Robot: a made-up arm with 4 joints.
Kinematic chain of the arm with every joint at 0, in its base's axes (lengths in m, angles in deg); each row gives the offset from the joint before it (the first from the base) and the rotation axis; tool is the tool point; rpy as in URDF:
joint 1: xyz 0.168 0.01 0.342 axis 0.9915 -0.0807 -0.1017
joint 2: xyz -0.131 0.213 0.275 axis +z
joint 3: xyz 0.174 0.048 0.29 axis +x
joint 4: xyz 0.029 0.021 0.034 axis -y
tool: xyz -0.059 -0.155 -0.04 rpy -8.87 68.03 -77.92
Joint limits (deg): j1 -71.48..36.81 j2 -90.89..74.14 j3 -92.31..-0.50 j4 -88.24..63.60
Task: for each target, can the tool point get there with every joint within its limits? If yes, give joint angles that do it. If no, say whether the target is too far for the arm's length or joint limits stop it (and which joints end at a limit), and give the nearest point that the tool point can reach.
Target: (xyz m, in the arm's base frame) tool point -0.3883 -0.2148 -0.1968
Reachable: no: joint limits stop it (at a limit: joint 1, joint 2, joint 3, joint 4) | nearest point -0.0880 -0.2853 0.7619 | short by 1.007 m
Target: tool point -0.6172 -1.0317 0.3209
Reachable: no: too far | nearest point -0.0950 -0.3181 0.8066 | short by 1.009 m
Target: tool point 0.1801 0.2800 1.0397
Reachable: yes | joints -3.43 -7.31 -58.80 -58.61
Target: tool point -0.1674 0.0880 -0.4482
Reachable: no: joint limits stop it (at a limit: joint 1, joint 2, joint 3, joint 4) | nearest point 0.1226 0.6381 0.1443 | short by 0.859 m
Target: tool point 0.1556 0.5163 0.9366
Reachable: yes | joints -13.46 50.44 -84.69 40.64
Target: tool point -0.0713 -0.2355 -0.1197
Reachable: no: joint limits stop it (at a limit: joint 1, joint 3, joint 4) | nearest point -0.0325 -0.3024 0.7541 | short by 0.877 m
